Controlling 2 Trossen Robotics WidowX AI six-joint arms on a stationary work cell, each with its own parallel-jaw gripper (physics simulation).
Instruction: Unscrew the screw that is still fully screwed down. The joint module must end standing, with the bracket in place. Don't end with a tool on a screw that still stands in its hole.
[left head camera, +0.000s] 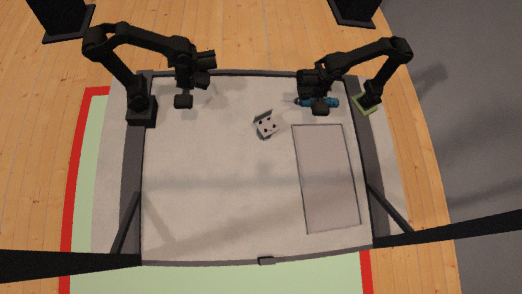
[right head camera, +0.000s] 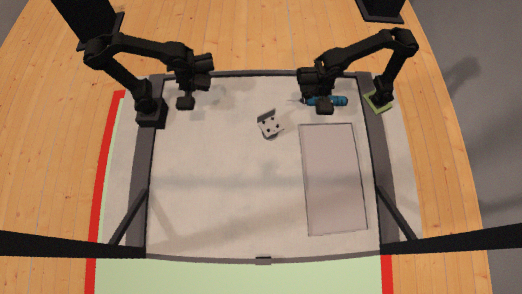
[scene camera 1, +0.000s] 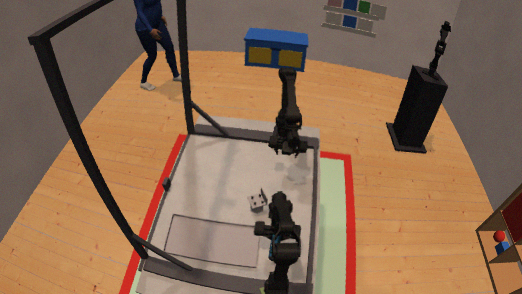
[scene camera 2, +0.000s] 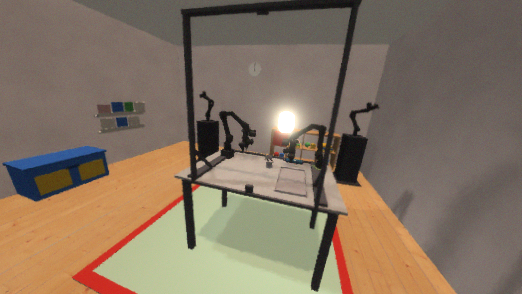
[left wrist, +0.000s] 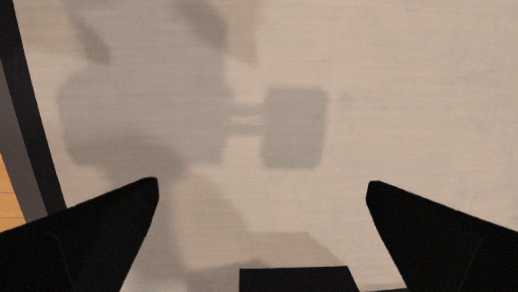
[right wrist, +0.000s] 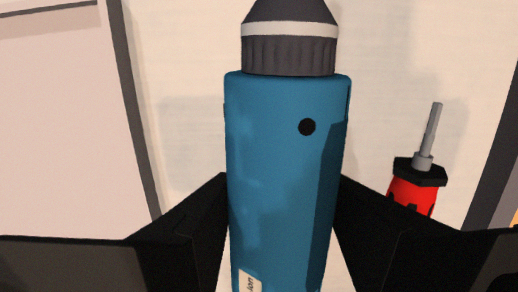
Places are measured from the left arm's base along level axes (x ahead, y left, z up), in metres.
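Where they show: left gripper, fingertip midpoint: (right head camera: 193, 98) (scene camera 1: 286, 156) (scene camera 2: 244, 150) (left wrist: 264, 189); right gripper, fingertip midpoint: (left head camera: 310, 103) (right head camera: 318, 102) (scene camera 1: 276, 239) (scene camera 2: 290, 161) (right wrist: 277, 181); left arm's base at its link origin: (left head camera: 139, 106) (right head camera: 148, 108) (scene camera 1: 282, 132) (scene camera 2: 227, 149); right arm's base at its link origin: (left head camera: 365, 102) (right head camera: 378, 100) (scene camera 2: 319, 167).
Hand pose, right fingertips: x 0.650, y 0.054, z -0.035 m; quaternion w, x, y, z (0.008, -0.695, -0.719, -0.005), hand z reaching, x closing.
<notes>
Things, the pixels of their top centre, and the offset from my right fingertips.
- joint module at its top centre: (left head camera: 266, 125) (scene camera 2: 269, 160) dx -0.184, dy -0.114, dz +0.018 m
- blue electric screwdriver at its top centre: (right wrist: 292, 227) (right head camera: 318, 97) (left head camera: 312, 98) (scene camera 1: 277, 234) dx -0.005, dy +0.000, dz +0.036 m
- red screwdriver at its top centre: (right wrist: 430, 192) dx +0.017, dy +0.090, dz -0.016 m
- green plate at its top centre: (right head camera: 378, 100) (left head camera: 365, 102) dx +0.269, dy +0.037, dz -0.017 m
The joint module (left head camera: 265, 137) (scene camera 2: 269, 164) stands upright near the middle back, with the pale bracket (left head camera: 266, 127) (right head camera: 270, 128) (scene camera 1: 256, 200) on top. Dark dots show on the bracket; which screw is fully down is too small to tell. The blue electric screwdriver (left head camera: 332, 102) (right head camera: 341, 101) (right wrist: 285, 225) lies right of the module, its bit toward picture left. My right gripper (right wrist: 277, 181) is shut on its blue body, one finger against each side. A red screwdriver (right wrist: 411, 196) lies beside it, partly behind a finger. My left gripper (left wrist: 264, 189) (scene camera 1: 288, 149) is open and empty above the table's back left.
A pinkish rectangular area with a dark outline (left head camera: 299, 179) (right head camera: 304, 179) lies in front of the blue screwdriver. Dark rails edge the table, and frame posts and braces (left head camera: 129, 217) rise at its front corners. A green plate (left head camera: 361, 107) is under the right arm's base.
</notes>
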